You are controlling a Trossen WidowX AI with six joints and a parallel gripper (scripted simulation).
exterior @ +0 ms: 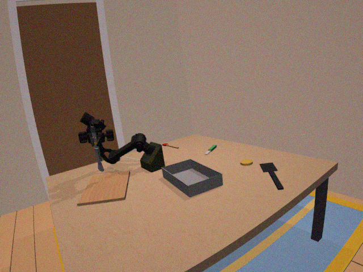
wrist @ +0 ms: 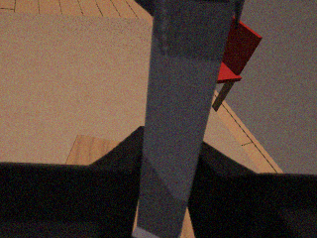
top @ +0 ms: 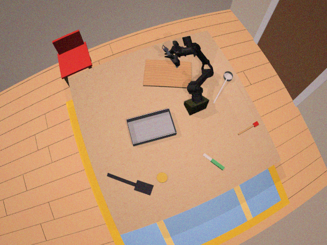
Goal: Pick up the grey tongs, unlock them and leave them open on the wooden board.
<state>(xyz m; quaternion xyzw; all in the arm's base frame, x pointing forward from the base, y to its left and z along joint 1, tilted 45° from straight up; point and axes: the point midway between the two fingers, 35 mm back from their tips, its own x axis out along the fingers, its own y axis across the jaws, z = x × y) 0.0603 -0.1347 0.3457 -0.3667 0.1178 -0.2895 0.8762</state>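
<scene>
The wooden board lies 30 mm behind my gripper tip, 20 mm to the left of it and 240 mm below it. From my gripper tip the other things lie so: dark roasting tin 270 mm ahead, 360 mm to the left, 220 mm below; then red-tipped stick 390 mm behind, 680 mm to the left, 240 mm below; then yellow disc 360 mm ahead, 700 mm to the left, 240 mm below.
</scene>
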